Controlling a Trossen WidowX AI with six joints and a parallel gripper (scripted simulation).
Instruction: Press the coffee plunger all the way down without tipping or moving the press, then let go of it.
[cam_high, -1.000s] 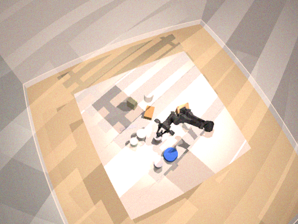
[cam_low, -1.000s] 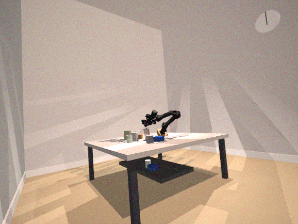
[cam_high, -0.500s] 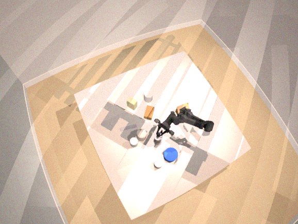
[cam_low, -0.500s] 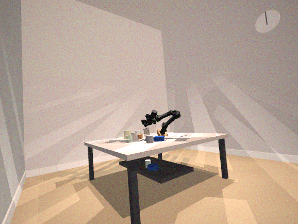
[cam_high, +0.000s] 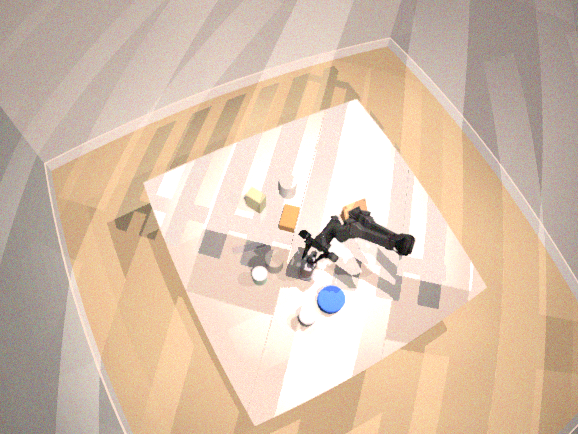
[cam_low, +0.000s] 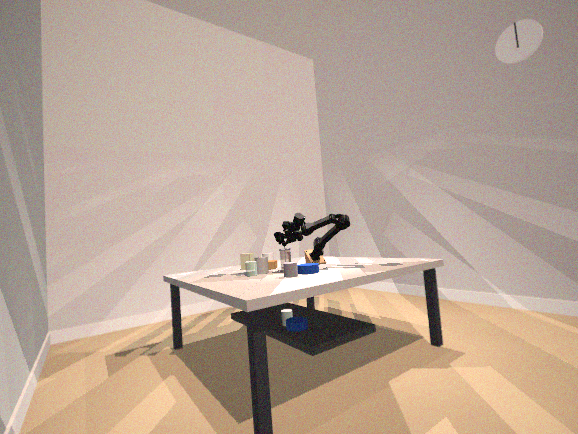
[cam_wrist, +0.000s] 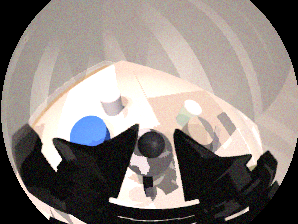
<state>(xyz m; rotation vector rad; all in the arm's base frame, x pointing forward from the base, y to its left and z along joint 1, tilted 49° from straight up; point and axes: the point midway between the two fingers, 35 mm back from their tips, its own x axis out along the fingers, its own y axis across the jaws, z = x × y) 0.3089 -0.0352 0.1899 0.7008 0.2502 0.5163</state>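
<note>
The coffee press lies 80 mm below my gripper tip, 30 mm behind it and 10 mm to the right of it. Also, from my gripper tip: pale flat strip 220 mm to the right, 160 mm below, 150 mm ahead; orange box 260 mm to the right, 140 mm below, 70 mm behind.
</note>
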